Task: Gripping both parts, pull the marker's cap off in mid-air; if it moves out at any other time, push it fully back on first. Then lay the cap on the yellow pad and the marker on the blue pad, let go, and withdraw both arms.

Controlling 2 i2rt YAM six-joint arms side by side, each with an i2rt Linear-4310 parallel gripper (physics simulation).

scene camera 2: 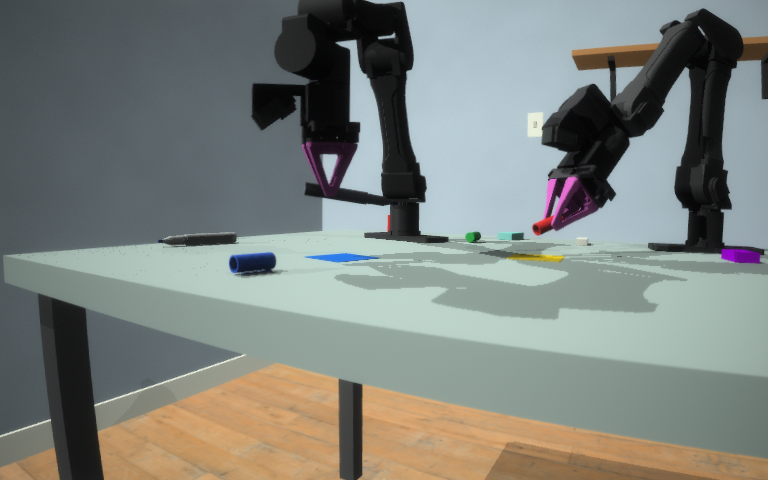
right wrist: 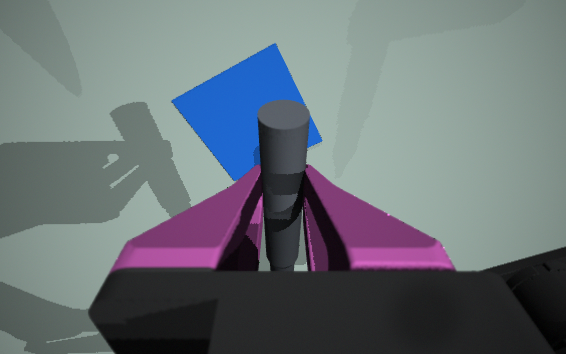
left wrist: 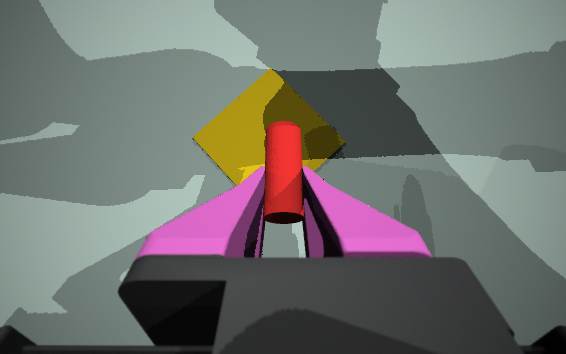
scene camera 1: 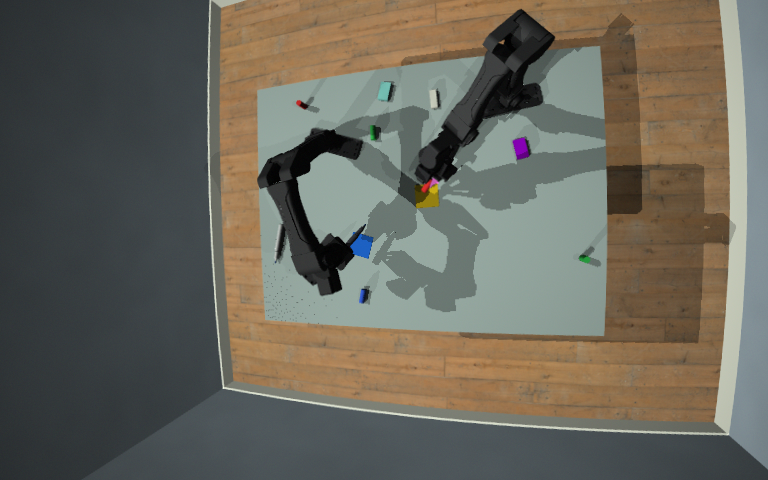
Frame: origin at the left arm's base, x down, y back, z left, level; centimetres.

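Seen in the pictures: left gripper, fingertip midpoint: (scene camera 2: 549, 228) (left wrist: 283, 176) (scene camera 1: 428, 184); right gripper, fingertip midpoint: (scene camera 2: 329, 196) (right wrist: 283, 176) (scene camera 1: 345, 247); left arm's base at its link origin: (scene camera 2: 704, 251) (scene camera 1: 507, 101); right arm's base at its link origin: (scene camera 2: 404, 239) (right wrist: 529, 273) (scene camera 1: 334, 143).
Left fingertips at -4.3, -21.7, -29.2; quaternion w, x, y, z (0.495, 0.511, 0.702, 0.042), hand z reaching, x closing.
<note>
Pixels of each thing's middle, then the offset from my left fingertips to it, as dx, dy, dz.
- red cap at the middle of its body: (left wrist: 285, 172) (scene camera 2: 548, 224) (scene camera 1: 427, 185) -0.5, -0.1, -0.2
- yellow pad at the middle of its body: (left wrist: 268, 139) (scene camera 2: 536, 257) (scene camera 1: 426, 195) +4.3, -2.9, -1.7
- dark grey marker at the middle of its body: (right wrist: 282, 229) (scene camera 2: 352, 196) (scene camera 1: 352, 240) -4.3, -12.9, -26.9
- blue pad at the middle of its body: (right wrist: 251, 121) (scene camera 2: 342, 257) (scene camera 1: 360, 245) +4.3, -15.2, -27.3
- second grey marker at the middle of its body: (scene camera 2: 197, 239) (scene camera 1: 278, 243) +3.3, -9.3, -59.1
- blue cap at the middle of its body: (scene camera 2: 252, 263) (scene camera 1: 362, 295) +3.3, -32.7, -29.5
- green cylinder at the middle of its body: (scene camera 2: 473, 237) (scene camera 1: 373, 132) +3.3, +21.7, -15.4
- teal block at the middle of its body: (scene camera 2: 511, 235) (scene camera 1: 384, 91) +3.5, +34.8, -9.0
- white block at the middle of its body: (scene camera 2: 582, 241) (scene camera 1: 433, 99) +3.7, +27.9, +6.5
- purple block at the middle of its body: (scene camera 2: 740, 255) (scene camera 1: 520, 148) +3.5, +5.8, +30.1
The red cap (scene camera 1: 425, 187) (scene camera 2: 541, 226) (left wrist: 284, 160) is off the marker. My left gripper (scene camera 2: 553, 224) (left wrist: 283, 176) is shut on it and holds it a little above the yellow pad (scene camera 1: 427, 200) (scene camera 2: 535, 258) (left wrist: 235, 125). The dark grey marker (scene camera 1: 356, 236) (scene camera 2: 365, 196) (right wrist: 283, 150) is bare, its slim tip to the right in scene camera 2. My right gripper (scene camera 2: 331, 194) (right wrist: 283, 176) is shut on its body and holds it in the air above and beside the blue pad (scene camera 1: 362, 247) (scene camera 2: 341, 258) (right wrist: 225, 100). In the right wrist view the marker's tip is hidden by the gripper.
A second grey marker (scene camera 1: 278, 243) (scene camera 2: 201, 238) lies at the left. A blue cap (scene camera 1: 363, 295) (scene camera 2: 252, 262) lies near the blue pad. A green cylinder (scene camera 1: 373, 132) (scene camera 2: 472, 236), teal block (scene camera 1: 385, 91) (scene camera 2: 510, 235), white block (scene camera 1: 433, 99) and purple block (scene camera 1: 521, 148) (scene camera 2: 740, 255) lie around the arms.
</note>
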